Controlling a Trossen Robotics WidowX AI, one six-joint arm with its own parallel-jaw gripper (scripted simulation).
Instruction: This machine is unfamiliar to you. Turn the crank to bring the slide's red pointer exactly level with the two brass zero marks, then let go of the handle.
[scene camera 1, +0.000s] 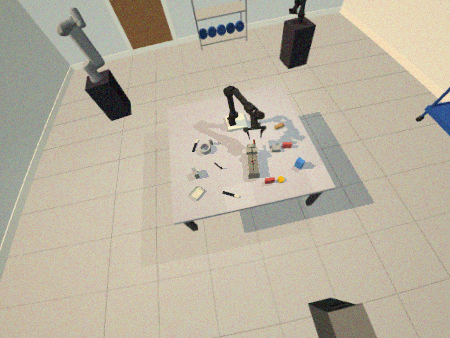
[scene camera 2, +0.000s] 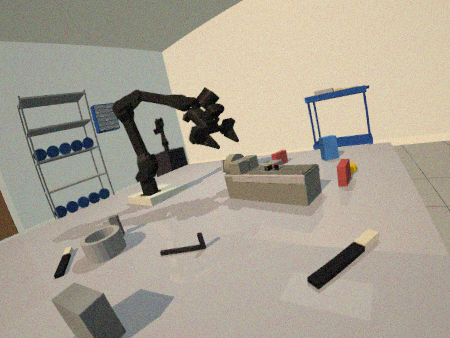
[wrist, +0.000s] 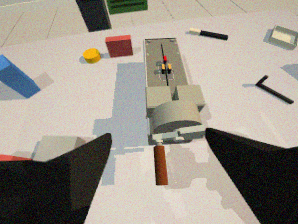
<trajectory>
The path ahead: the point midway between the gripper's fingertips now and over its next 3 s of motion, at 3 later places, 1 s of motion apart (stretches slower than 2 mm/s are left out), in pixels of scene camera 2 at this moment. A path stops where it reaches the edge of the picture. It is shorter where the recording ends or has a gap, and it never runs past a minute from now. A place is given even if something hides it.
My gripper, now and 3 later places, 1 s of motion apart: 229, 144; 233, 162; 234, 171; 230, 164
</trajectory>
